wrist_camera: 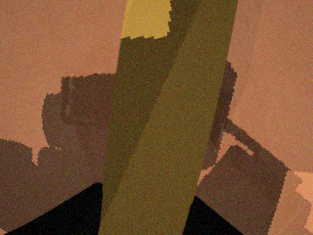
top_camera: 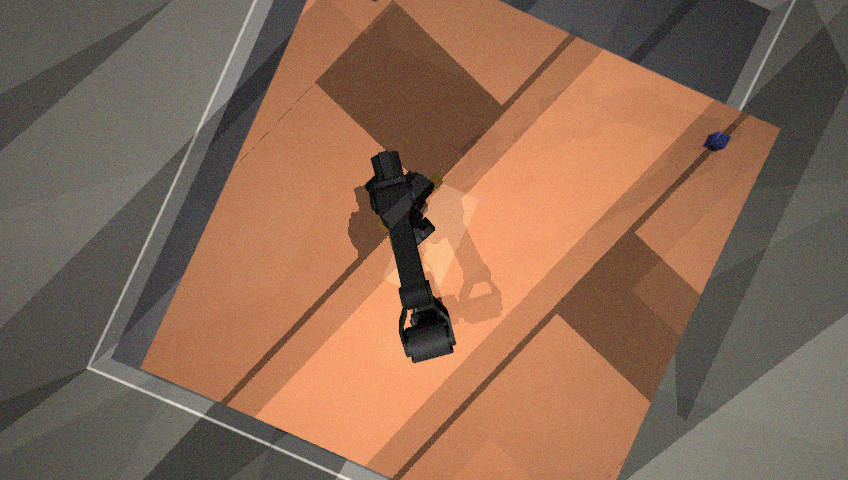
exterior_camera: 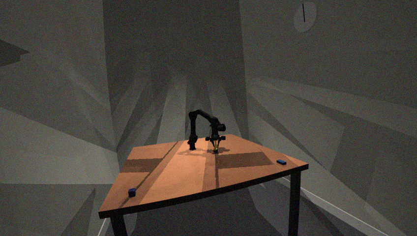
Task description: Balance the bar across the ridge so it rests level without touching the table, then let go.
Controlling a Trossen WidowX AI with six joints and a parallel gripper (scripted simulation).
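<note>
Right now the yellow bar is 3 cm ahead of my gripper tip and 1 cm to the right of it. Round my gripper tip: blue cube (51 cm ahead, 68 cm to the right, 3 cm below); ridge (3 cm ahead, 1 cm to the right, 1 cm below); flat blue block (51 cm ahead, 32 cm to the left, 4 cm below).
</note>
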